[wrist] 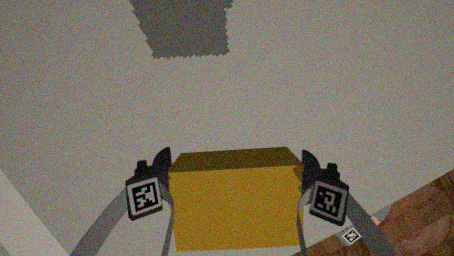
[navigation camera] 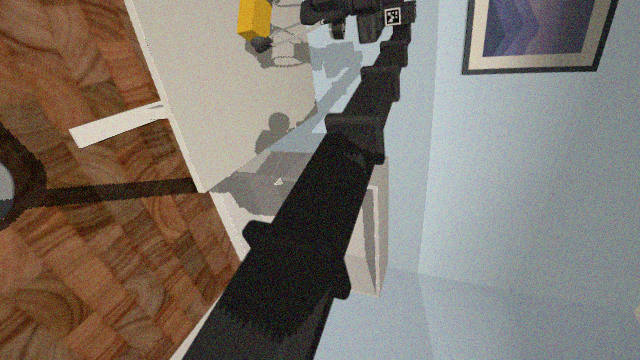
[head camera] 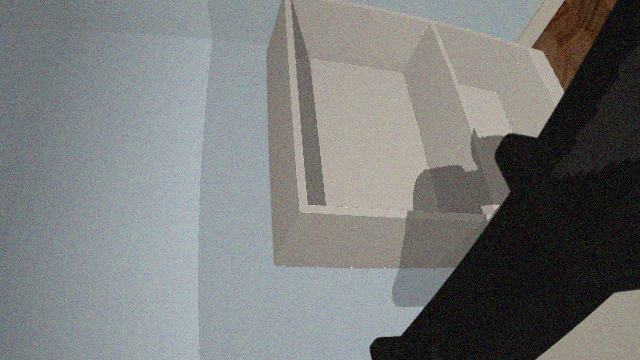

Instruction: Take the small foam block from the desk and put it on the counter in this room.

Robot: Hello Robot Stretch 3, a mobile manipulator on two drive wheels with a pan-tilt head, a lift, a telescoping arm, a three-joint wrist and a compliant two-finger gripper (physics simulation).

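Places are measured from the robot's base along level axes (x right, y ahead, z up), in millimetres.
Pixels of known places: gripper, fingertip midpoint: (wrist: 236, 166) (navigation camera: 255, 24).
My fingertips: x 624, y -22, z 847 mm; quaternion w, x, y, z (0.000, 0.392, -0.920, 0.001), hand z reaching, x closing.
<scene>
Behind a point stands the place of what it marks.
The small foam block, a yellow block (navigation camera: 254, 19) @[x 577, y -8, z 882 mm] (wrist: 236, 207) @[x 612, y -11, z 883 mm], is held between the two fingertips of my gripper (navigation camera: 266, 25) @[x 624, y -22, z 847 mm] (wrist: 236, 166) @[x 624, y -22, z 847 mm], which is shut on it. In the wrist view the dark tips press its left and right sides. Block and gripper are above a pale beige top (navigation camera: 225, 90) @[x 568, y -157, z 721 mm] (wrist: 75, 100) @[x 819, y 110, z 720 mm], with a shadow on it apart from the block. I cannot tell whether this top is the desk or the counter. Block and gripper do not show in the head view.
My black arm (head camera: 550, 210) @[x 108, y -98, z 1210 mm] (navigation camera: 310, 210) @[x 139, y -83, z 1185 mm] crosses the head and navigation views. Under and beside it is an open beige box (head camera: 340, 240) @[x 917, y -717, z 933 mm] (navigation camera: 382, 225) @[x 839, y -1009, z 1061 mm] with a divider, near the light blue wall (head camera: 100, 175) @[x 1061, y -1003, z 1559 mm] (navigation camera: 500, 200) @[x 1067, y -973, z 1610 mm]. A framed picture (navigation camera: 530, 69) @[x 1157, y -366, z 1593 mm] hangs there. Wooden floor (navigation camera: 65, 250) @[x 95, y -528, z 1 mm] lies left of the top.
</scene>
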